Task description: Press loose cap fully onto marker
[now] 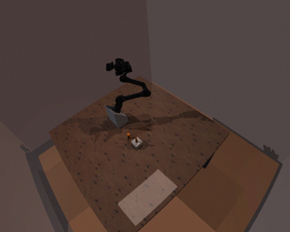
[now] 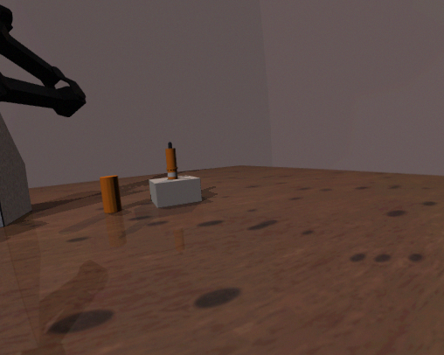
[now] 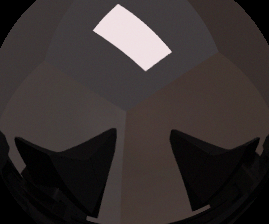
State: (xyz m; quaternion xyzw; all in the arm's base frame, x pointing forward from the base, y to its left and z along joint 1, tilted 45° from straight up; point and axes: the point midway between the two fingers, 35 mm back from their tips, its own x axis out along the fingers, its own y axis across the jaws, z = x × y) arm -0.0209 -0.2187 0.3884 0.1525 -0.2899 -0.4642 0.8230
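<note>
Now: the orange cap 580 mm below my gripper tip, 220 mm ahead of it and 160 mm to the right of it. Also, from my gripper tip: white holder block (590 mm below, 320 mm ahead, 150 mm to the right).
</note>
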